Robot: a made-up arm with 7 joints. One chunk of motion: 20 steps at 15 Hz.
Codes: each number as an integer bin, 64 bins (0 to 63) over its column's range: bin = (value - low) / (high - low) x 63, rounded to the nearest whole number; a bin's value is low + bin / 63 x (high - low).
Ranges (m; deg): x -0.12..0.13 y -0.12..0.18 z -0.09..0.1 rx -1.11..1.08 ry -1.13..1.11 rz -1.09..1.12
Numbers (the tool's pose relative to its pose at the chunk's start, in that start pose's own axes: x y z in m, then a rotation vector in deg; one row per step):
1: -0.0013 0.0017 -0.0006 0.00 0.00 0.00
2: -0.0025 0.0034 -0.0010 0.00 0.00 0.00
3: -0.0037 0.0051 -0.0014 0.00 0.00 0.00
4: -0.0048 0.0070 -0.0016 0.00 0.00 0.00
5: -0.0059 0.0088 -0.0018 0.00 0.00 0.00
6: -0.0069 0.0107 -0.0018 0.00 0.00 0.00
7: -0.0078 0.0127 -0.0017 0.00 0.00 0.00
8: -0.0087 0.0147 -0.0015 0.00 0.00 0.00
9: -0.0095 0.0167 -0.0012 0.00 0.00 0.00
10: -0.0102 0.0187 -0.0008 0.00 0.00 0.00
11: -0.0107 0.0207 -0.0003 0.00 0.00 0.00
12: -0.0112 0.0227 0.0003 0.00 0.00 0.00
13: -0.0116 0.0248 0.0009 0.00 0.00 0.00
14: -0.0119 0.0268 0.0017 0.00 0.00 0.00
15: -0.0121 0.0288 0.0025 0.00 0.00 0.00
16: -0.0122 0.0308 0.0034 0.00 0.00 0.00
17: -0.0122 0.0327 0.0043 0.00 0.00 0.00
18: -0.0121 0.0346 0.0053 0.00 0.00 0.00
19: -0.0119 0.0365 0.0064 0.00 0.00 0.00
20: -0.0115 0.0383 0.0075 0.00 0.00 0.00
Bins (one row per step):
1: 30 26 30 32 32 31
2: 30 26 30 32 32 31
3: 29 26 29 32 32 31
4: 29 27 29 32 32 31
5: 29 27 29 32 32 31
6: 29 27 29 32 32 31
7: 28 28 29 32 32 31
8: 28 28 29 32 32 31
9: 28 29 29 32 32 31
10: 28 29 30 32 32 31
11: 28 30 30 32 32 31
12: 27 30 30 32 32 31
13: 27 30 30 32 32 31
14: 27 31 30 32 32 31
15: 27 31 31 32 32 31
16: 27 32 31 32 32 31
17: 27 32 31 32 32 31
18: 27 32 32 32 32 31
19: 27 33 32 32 32 31
20: 27 33 32 32 32 31

